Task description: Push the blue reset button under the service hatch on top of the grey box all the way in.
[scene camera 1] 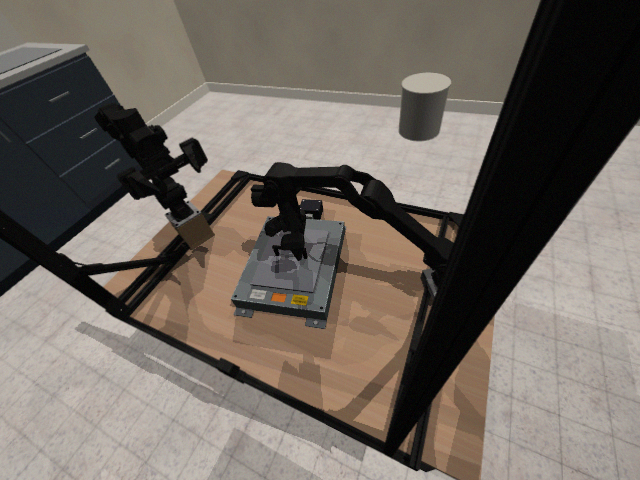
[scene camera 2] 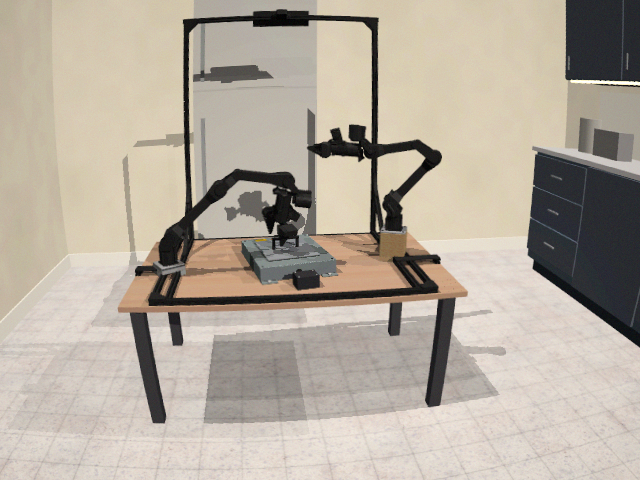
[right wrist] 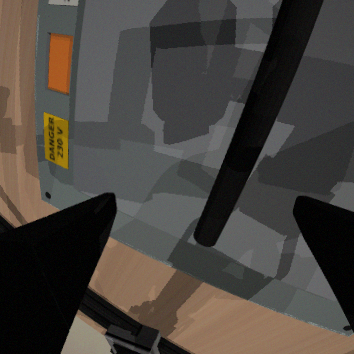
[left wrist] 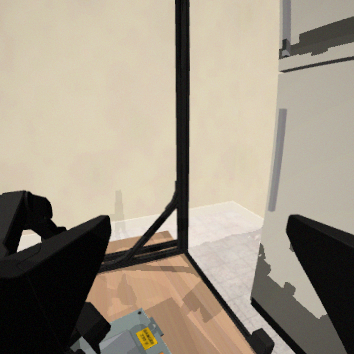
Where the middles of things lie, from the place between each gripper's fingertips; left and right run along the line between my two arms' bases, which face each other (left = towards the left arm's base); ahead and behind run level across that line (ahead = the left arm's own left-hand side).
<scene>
Right now the service hatch point(scene camera 1: 277, 268) is 40 mm to the left of my right hand and 20 mm below it.
Now: the service hatch 370 mm below my left hand, 130 mm to the right of it and 120 mm ahead of it.
</scene>
